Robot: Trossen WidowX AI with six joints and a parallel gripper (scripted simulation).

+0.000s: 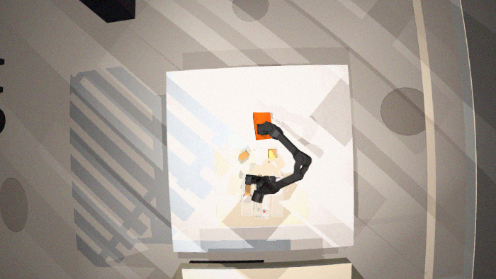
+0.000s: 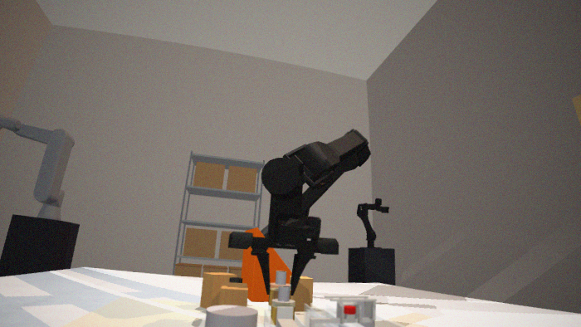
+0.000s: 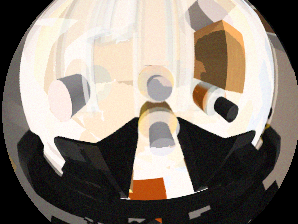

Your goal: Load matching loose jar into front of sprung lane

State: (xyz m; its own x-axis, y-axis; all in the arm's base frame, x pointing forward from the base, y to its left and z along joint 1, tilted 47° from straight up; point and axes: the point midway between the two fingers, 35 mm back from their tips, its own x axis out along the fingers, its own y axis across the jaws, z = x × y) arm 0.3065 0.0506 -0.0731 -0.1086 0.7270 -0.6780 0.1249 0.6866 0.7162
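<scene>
My gripper tip is now 80 mm to the left of the brown box, 70 mm short of it and 10 mm above it. The rest, counted from my gripper tip: red mark: 220 mm ahead, 20 mm to the left, 20 mm above.
</scene>
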